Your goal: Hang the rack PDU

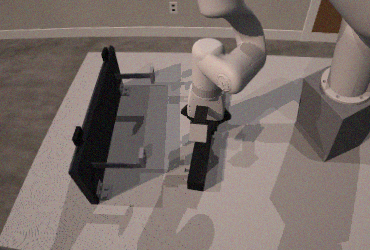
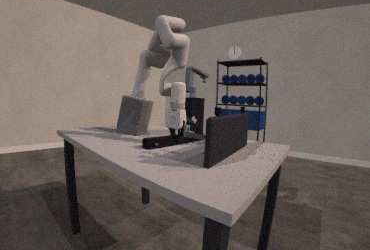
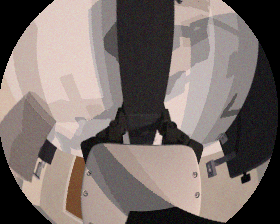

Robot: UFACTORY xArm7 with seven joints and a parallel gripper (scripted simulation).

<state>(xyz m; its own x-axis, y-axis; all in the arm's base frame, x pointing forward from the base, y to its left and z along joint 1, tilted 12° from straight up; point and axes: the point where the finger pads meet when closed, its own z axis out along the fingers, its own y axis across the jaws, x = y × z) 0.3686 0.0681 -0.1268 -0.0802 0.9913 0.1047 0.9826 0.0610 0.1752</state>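
My gripper is now 20 mm short of the rack PDU and 10 mm above it. Also, from my hand: back panel 280 mm ahead, 80 mm to the left, 50 mm above.
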